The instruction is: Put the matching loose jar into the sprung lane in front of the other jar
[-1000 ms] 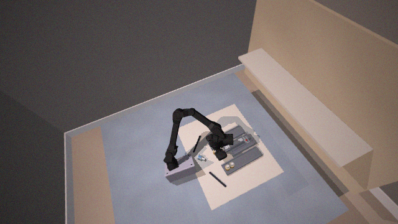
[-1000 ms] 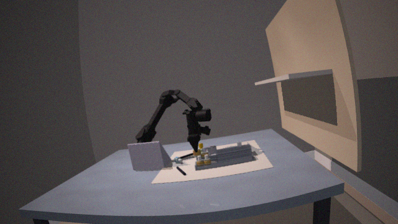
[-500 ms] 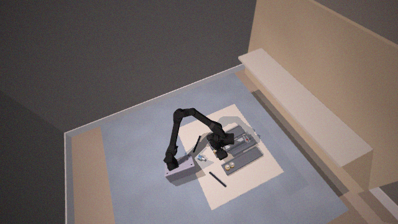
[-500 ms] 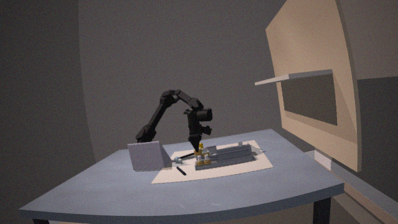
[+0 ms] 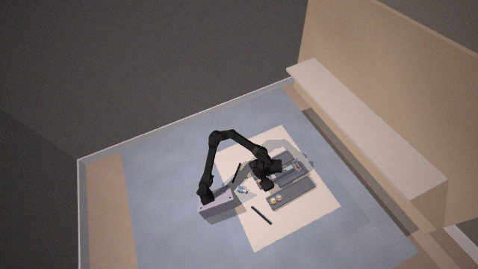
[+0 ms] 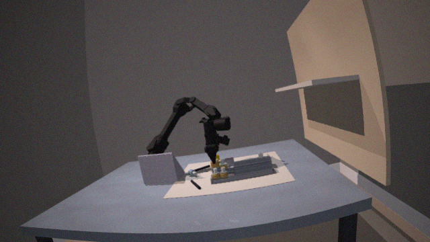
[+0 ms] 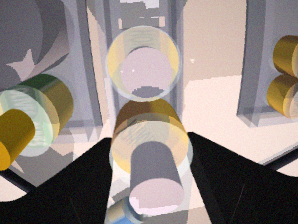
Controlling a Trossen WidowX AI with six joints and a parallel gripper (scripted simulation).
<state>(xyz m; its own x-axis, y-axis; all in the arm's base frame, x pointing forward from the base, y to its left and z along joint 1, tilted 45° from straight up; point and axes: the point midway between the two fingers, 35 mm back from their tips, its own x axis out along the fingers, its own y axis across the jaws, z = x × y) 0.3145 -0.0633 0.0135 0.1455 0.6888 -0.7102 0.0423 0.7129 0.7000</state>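
Now: the cream mat 7 cm ahead of my gripper tip, 1 cm to the left of it and 6 cm below it. From my gripper tip the other things lie so: red mark: 22 cm ahead, 4 cm to the right, 1 cm above; sprung lane: 15 cm ahead, 3 cm to the right, 4 cm below.
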